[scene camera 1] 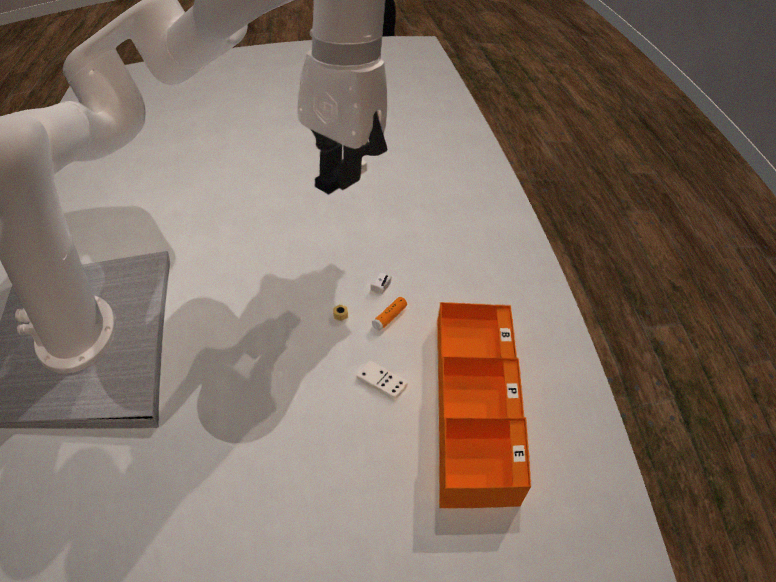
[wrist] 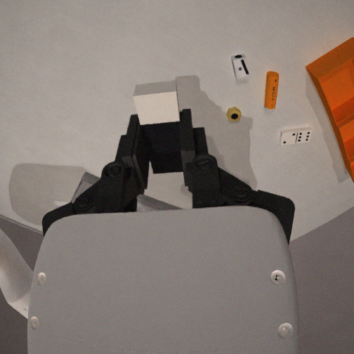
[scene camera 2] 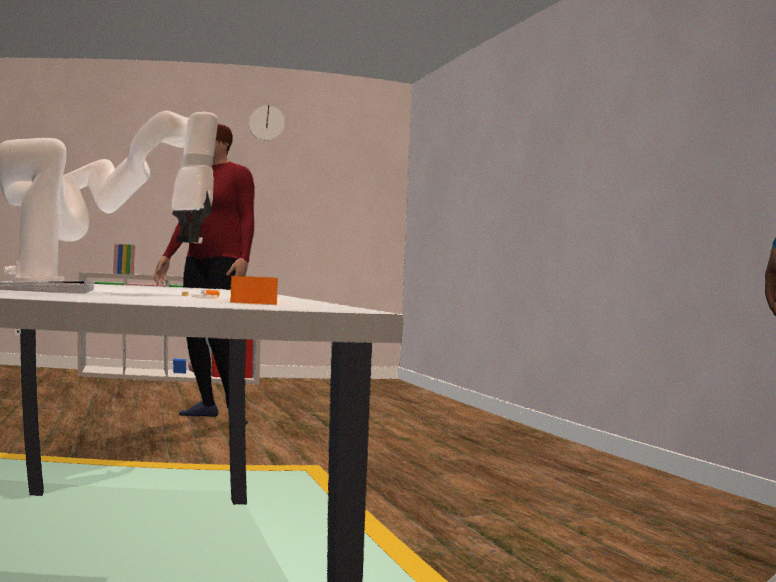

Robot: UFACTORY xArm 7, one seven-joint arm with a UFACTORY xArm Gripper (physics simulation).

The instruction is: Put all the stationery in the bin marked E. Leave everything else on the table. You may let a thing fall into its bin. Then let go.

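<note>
My gripper is shut on a black-and-white block eraser and holds it high above the table. The eraser's white end sticks out past the fingers; its black part is between them. A small whitish pencil sharpener with a dark blade lies on the table, beside the orange battery. The bin marked E is the compartment of the orange box nearest the camera in the first scene view. It looks empty there.
An orange battery, a yellow nut and a white domino lie between the arm's base and the orange box. Bins B and P adjoin bin E. A person stands behind the table.
</note>
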